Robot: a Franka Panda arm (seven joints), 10 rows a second.
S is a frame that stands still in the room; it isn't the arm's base.
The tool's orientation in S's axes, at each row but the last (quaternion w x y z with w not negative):
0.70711 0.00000 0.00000 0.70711
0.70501 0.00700 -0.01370 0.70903
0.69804 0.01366 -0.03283 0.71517
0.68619 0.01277 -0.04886 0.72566
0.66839 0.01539 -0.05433 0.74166
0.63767 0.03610 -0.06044 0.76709
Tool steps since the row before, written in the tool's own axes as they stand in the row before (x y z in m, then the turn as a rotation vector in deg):
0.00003 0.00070 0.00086 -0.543 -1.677 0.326
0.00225 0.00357 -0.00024 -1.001 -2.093 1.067
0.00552 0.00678 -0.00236 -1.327 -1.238 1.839
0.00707 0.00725 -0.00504 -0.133 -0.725 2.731
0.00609 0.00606 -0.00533 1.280 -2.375 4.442
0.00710 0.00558 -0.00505 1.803 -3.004 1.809
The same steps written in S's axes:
-0.00070 0.00003 0.00086 1.677 -0.543 0.326
-0.00358 0.00224 -0.00021 2.089 -1.020 1.057
-0.00685 0.00550 -0.00218 1.222 -1.416 1.782
-0.00739 0.00709 -0.00480 0.598 -0.335 2.744
-0.00640 0.00596 -0.00508 2.002 1.056 4.678
-0.00668 0.00661 -0.00432 2.581 2.044 2.170

